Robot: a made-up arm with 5 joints.
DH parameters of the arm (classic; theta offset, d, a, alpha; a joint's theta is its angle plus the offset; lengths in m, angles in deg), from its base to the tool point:
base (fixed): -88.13 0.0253 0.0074 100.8
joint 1: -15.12 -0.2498 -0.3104 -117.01
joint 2: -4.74 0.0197 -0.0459 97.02
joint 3: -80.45 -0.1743 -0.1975 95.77
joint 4: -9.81 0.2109 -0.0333 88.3
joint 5: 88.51 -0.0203 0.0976 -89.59
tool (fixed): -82.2 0.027 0 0
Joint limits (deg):
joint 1: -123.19..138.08
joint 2: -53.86..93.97
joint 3: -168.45..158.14
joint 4: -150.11..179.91
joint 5: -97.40..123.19
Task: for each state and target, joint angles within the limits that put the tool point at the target. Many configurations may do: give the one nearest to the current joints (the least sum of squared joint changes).
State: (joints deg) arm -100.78 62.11 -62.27 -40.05 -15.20
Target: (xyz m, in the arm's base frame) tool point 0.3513 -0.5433 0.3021
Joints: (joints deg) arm -102.02 77.63 -58.40 -47.49 -2.49
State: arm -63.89 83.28 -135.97 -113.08 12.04
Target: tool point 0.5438 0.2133 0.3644
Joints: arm -39.07 64.59 -147.88 -111.28 -3.81
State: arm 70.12 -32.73 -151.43 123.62 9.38
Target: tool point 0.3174 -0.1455 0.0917
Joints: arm 63.52 -26.01 -168.45 89.98 24.54
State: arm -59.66 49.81 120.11 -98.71 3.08
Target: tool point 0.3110 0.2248 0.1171
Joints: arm -58.96 4.18 158.14 -117.26 20.88
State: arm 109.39 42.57 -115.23 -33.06 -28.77
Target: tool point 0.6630 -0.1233 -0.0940
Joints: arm 132.92 60.05 -138.55 -31.24 -26.87
